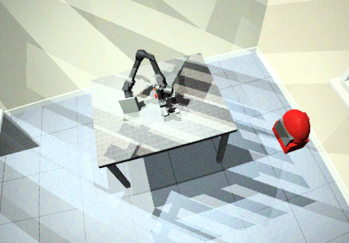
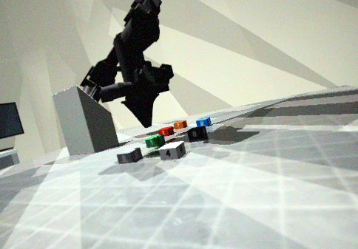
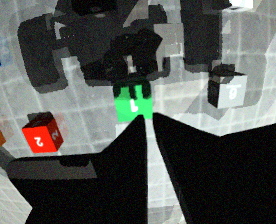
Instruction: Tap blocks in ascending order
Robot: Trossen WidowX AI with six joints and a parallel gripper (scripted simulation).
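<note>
Now: the green block 3 cm below my gripper tip and 1 cm to the left of it. Also, from my gripper tip: grey block 9 cm to the right, 3 cm below, 1 cm ahead; then red block 11 cm to the left, 3 cm below, 3 cm behind; then black block 10 cm ahead, 3 cm to the left, 3 cm below.
</note>
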